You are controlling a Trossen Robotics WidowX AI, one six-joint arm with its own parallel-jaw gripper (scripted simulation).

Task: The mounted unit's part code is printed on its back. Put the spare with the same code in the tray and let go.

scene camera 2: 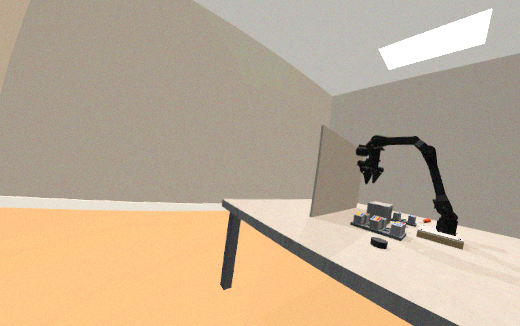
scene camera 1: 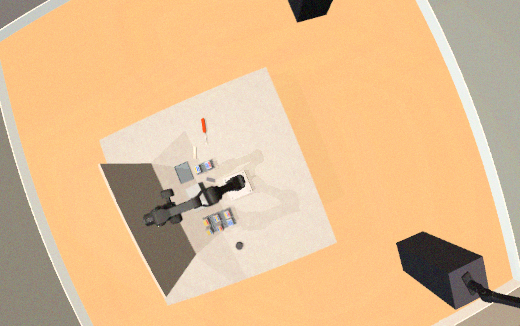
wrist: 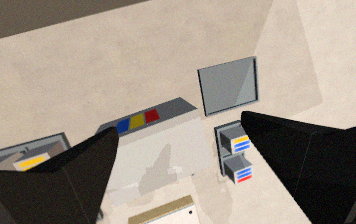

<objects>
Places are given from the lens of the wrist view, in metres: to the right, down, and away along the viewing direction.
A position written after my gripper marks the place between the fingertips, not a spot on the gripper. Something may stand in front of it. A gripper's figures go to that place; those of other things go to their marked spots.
my gripper (wrist: 180,124): 0.00, 0.01, 0.11
spare (wrist: 38,155): -0.21, 0.06, 0.23
flat grey tray (wrist: 227,86): 0.10, -0.05, 0.33
The marked spots on the flat grey tray and the spare are 0.35 m apart.
</objects>
